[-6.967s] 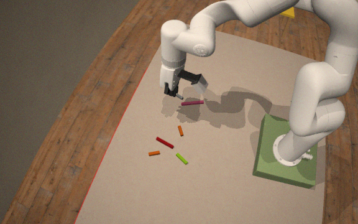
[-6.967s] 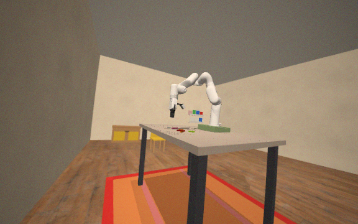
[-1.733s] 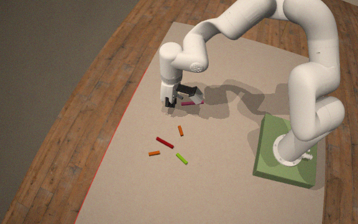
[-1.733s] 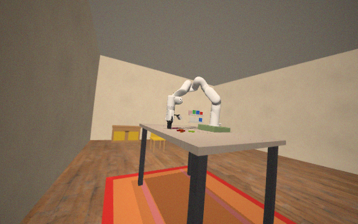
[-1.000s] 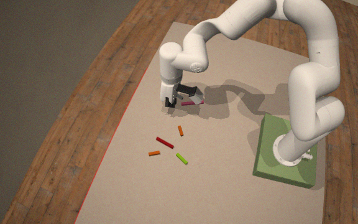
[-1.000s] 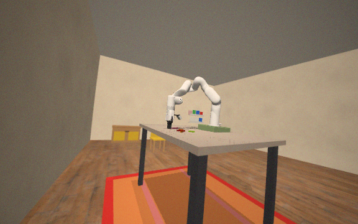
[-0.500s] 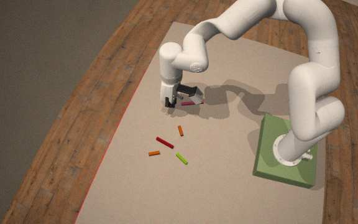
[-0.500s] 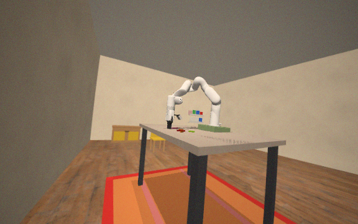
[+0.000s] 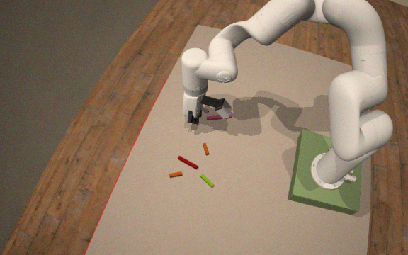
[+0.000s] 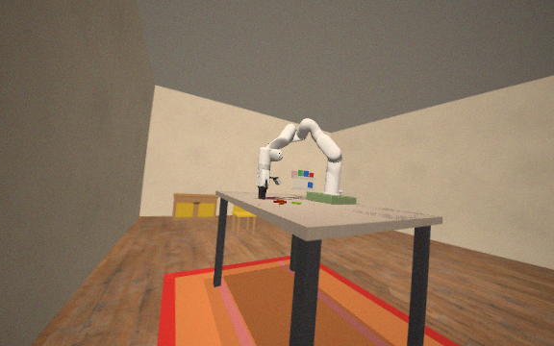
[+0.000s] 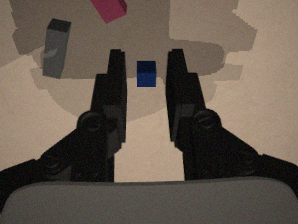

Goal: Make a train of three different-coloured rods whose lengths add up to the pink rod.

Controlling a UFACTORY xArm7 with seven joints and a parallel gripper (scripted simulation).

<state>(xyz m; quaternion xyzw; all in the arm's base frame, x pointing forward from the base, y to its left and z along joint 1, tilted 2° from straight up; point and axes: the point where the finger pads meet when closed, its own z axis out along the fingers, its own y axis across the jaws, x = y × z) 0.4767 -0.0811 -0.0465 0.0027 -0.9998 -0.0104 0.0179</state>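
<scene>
The blue rod lies 2 cm below my hand. Round my hand: grey rod (2 cm behind, 5 cm to the right, 2 cm below); pink rod (8 cm behind, 3 cm to the right, 2 cm below); red rod (3 cm behind, 17 cm to the left, 2 cm below).
</scene>
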